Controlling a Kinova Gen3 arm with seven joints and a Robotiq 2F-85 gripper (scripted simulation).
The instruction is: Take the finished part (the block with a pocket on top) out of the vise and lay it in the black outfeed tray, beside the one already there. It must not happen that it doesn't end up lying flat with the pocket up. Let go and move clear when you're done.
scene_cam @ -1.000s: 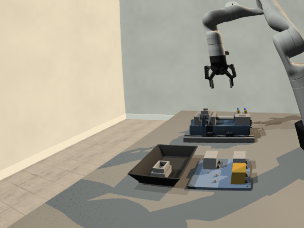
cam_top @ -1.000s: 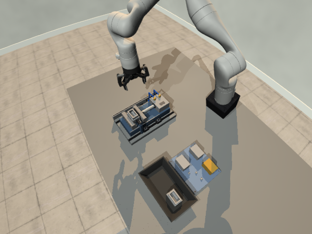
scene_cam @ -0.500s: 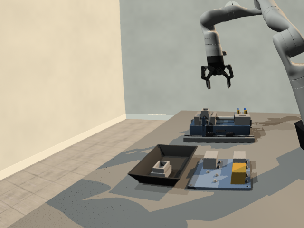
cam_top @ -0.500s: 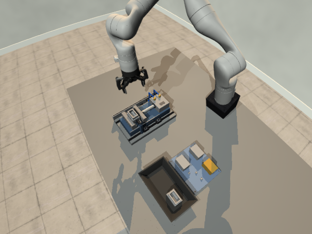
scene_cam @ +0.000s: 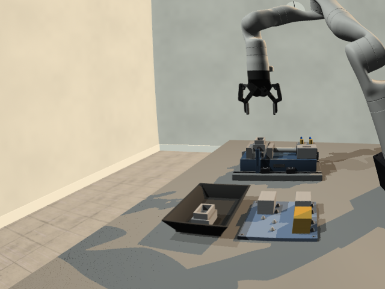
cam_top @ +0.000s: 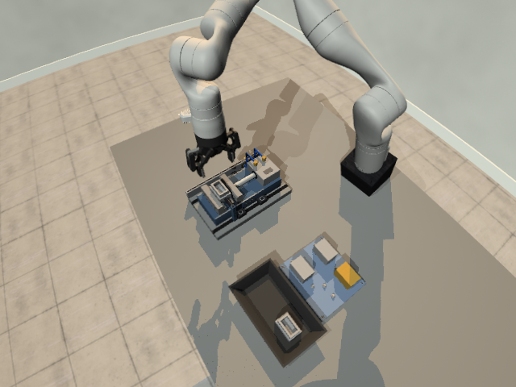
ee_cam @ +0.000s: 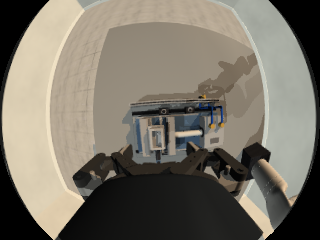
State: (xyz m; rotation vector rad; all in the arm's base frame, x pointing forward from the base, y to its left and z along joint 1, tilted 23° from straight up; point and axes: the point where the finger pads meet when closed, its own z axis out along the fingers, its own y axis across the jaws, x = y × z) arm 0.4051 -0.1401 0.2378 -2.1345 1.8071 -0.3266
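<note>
Now: the blue vise 16 cm below my hand, 6 cm behind it and 1 cm to the right of it. From my hand the other things lie so: light blue fixture plate 34 cm to the left, 20 cm below, 17 cm behind; then orange block 38 cm to the left, 22 cm behind, 17 cm below.
</note>
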